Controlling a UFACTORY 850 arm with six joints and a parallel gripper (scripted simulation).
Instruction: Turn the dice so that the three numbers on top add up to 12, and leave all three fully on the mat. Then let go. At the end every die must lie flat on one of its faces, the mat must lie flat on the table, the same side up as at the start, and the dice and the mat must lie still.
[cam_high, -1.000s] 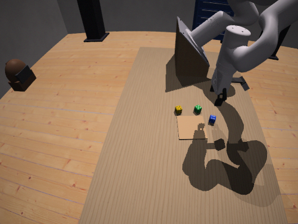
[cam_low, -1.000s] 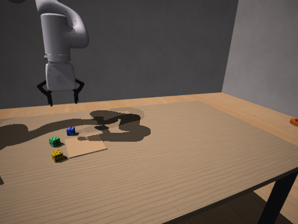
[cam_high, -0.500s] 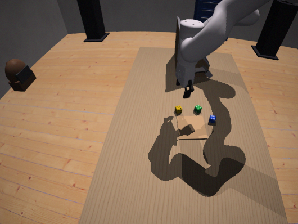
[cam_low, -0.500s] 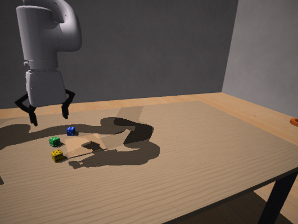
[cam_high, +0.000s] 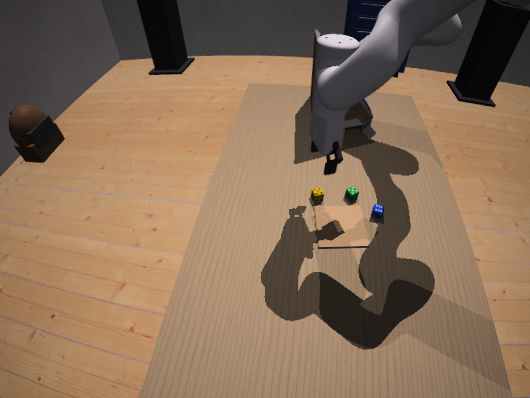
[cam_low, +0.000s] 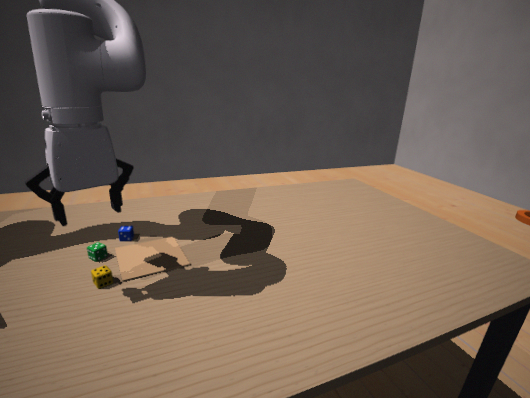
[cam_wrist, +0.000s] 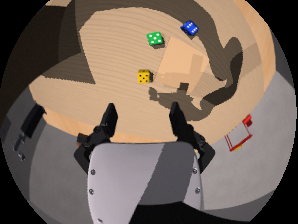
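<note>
Now: hand 14 cm above the yellow die. From my hand the other things lie so: tan mat (15 cm below, 10 cm ahead, 7 cm to the left); blue die (18 cm to the left, 14 cm below, 4 cm ahead); green die (14 cm below, 10 cm to the left, 2 cm behind).
</note>
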